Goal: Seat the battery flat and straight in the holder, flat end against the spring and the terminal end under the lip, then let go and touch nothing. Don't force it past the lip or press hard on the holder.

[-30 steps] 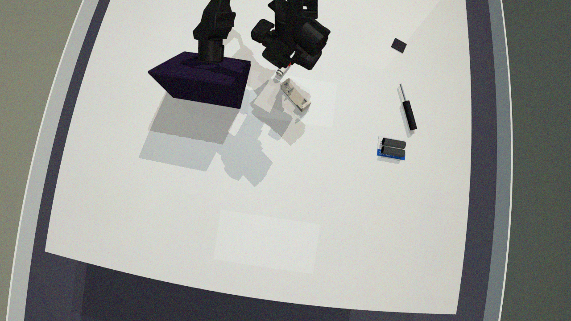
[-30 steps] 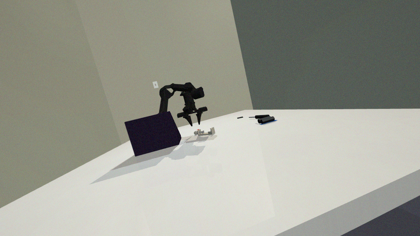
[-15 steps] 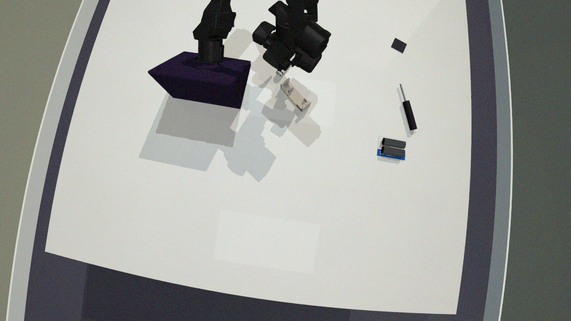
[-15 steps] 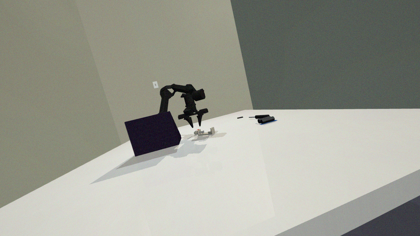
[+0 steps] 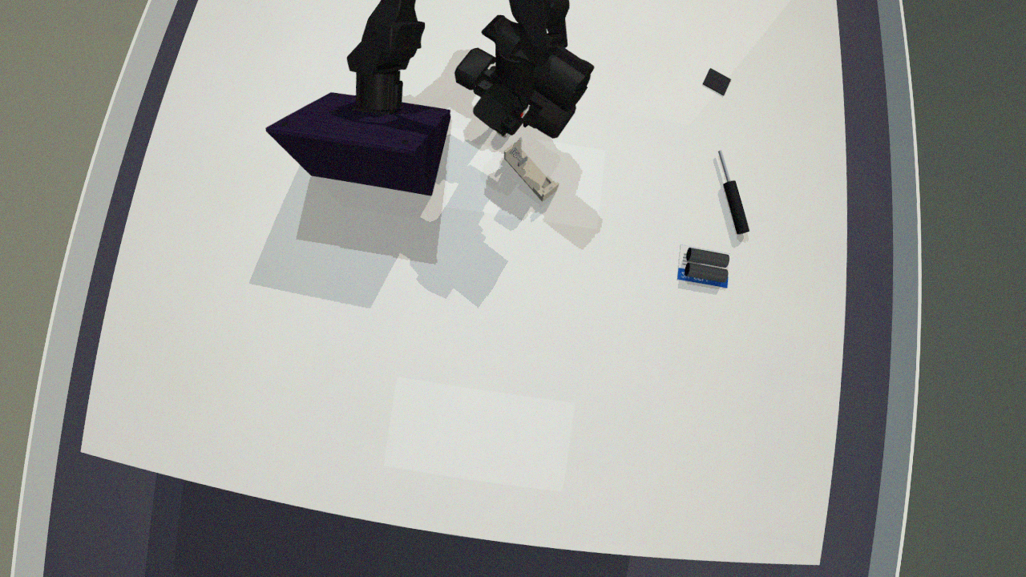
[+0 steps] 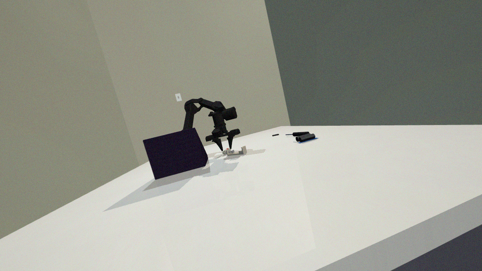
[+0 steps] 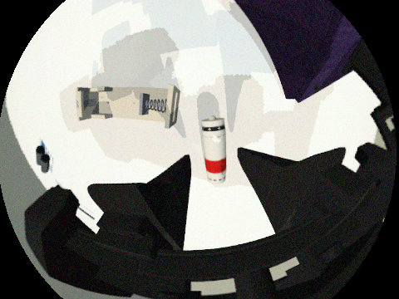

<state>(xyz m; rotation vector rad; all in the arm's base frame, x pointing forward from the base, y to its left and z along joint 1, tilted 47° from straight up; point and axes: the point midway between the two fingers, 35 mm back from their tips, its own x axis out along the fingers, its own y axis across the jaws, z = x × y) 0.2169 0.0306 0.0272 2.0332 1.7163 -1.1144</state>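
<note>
Right now my gripper tip is 1 cm above the battery. Round my gripper tip: small black square 35 cm ahead, 17 cm to the left, 2 cm below; then black screwdriver 39 cm ahead, 4 cm to the right, 1 cm below.
</note>
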